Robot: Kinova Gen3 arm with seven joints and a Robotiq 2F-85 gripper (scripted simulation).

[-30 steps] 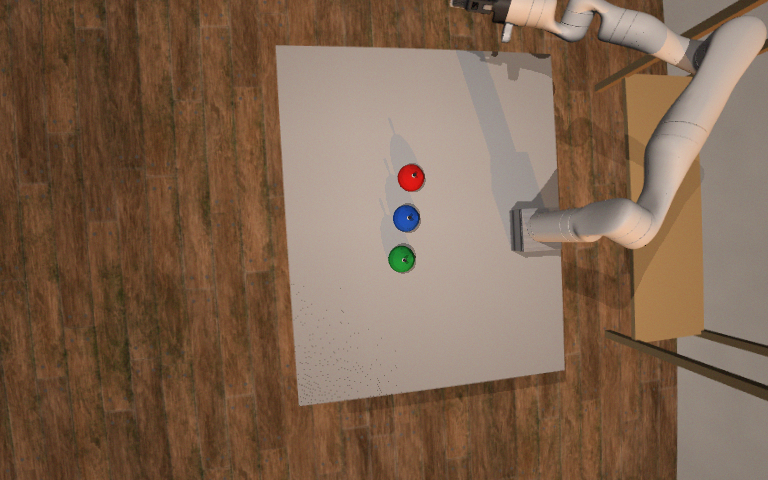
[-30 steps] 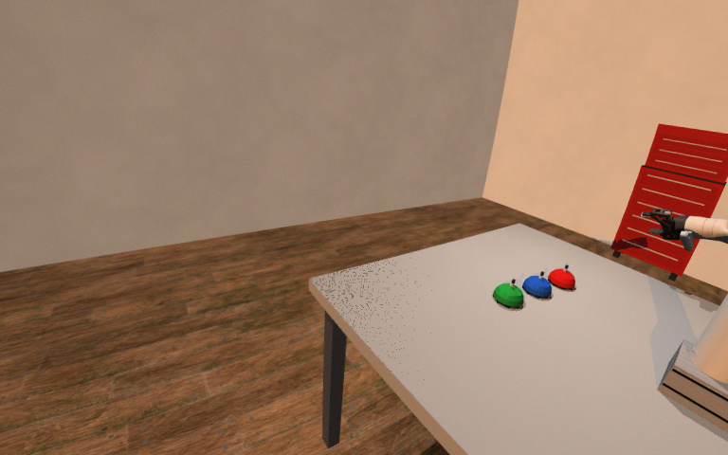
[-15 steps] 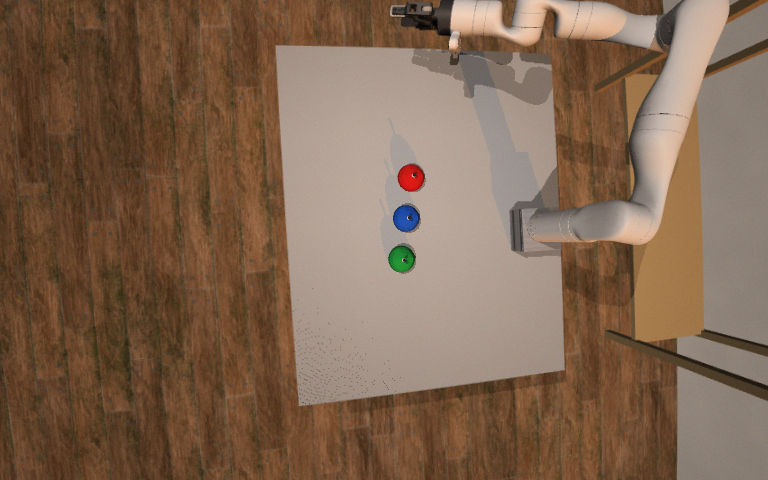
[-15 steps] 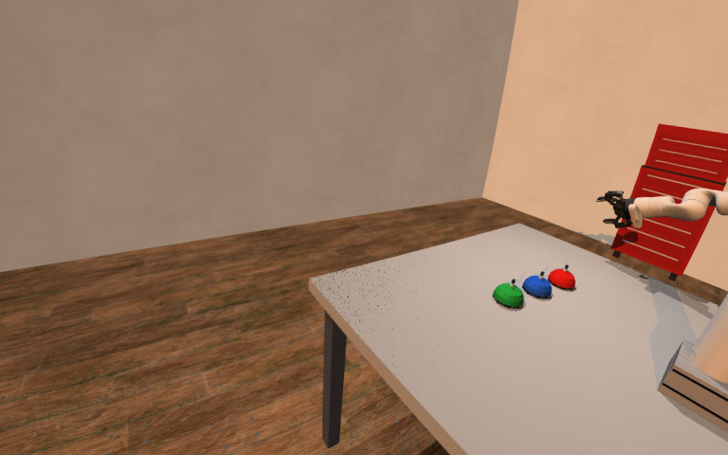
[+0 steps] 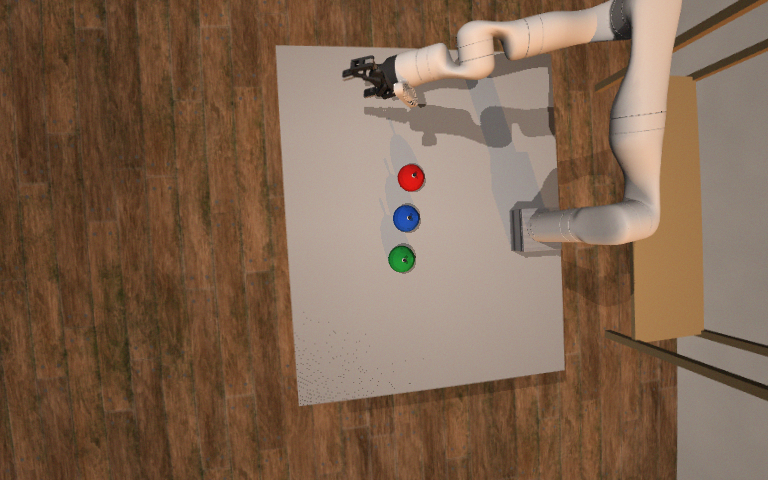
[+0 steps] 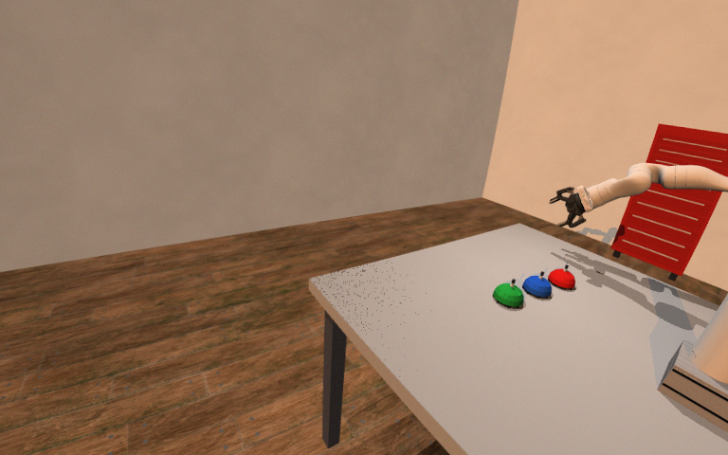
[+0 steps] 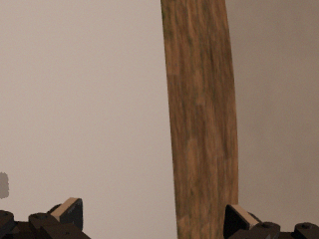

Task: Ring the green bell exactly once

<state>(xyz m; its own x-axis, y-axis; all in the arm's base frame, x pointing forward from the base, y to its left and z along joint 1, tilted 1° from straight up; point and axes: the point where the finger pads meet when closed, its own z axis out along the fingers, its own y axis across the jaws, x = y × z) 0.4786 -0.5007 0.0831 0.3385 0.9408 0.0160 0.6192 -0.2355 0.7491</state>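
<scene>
The green bell lies 490 mm to the left of my hand, 120 mm below it and 30 mm behind it. From my hand the other things lie so: blue bell: 370 mm to the left, 120 mm below, 70 mm behind; red bell: 250 mm to the left, 120 mm below, 120 mm behind.
</scene>
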